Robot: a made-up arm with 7 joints.
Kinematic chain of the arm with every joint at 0, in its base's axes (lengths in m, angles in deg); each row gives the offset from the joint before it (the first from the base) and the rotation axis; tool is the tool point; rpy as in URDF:
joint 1: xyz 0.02 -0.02 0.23 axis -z
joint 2: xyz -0.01 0 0.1 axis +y
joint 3: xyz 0 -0.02 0.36 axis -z
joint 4: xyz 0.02 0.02 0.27 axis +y
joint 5: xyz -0.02 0 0.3 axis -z
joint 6: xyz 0 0.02 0.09 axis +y
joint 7: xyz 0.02 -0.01 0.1 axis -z
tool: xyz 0.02 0.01 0 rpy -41.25 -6.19 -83.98
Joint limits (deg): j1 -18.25..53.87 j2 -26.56..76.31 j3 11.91..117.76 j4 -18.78..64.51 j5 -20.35..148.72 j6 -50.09..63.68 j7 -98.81..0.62
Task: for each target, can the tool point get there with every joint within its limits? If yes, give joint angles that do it. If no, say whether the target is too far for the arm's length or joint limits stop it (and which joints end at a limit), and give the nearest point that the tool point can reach.
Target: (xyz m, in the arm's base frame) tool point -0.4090 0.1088 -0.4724
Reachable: no: joint limits stop it (at a limit: joint 1, joint 2, joint 4, joint 6, joint 7) | nearest point 0.3516 -0.7482 0.1179 | short by 1.289 m
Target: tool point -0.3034 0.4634 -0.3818
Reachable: no: joint limits stop it (at a limit: joint 1, joint 2, joint 3, joint 4, joint 5, joint 6, joint 7) | nearest point 0.7921 0.2023 0.0976 | short by 1.224 m
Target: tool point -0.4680 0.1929 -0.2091
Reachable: no: joint limits stop it (at a limit: joint 1, joint 2, joint 3, joint 4, joint 6, joint 7) | nearest point -0.5941 0.1856 0.8866 | short by 1.103 m
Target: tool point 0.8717 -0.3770 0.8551
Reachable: yes | joints 3.06 49.26 67.51 41.16 37.55 -23.34 -37.71
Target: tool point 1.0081 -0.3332 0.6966
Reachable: yes | joints 6.01 68.22 79.22 19.49 92.46 2.52 -89.57
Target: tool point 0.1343 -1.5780 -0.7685
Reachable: no: too far | nearest point 0.3414 -0.8972 0.1316 | short by 1.147 m
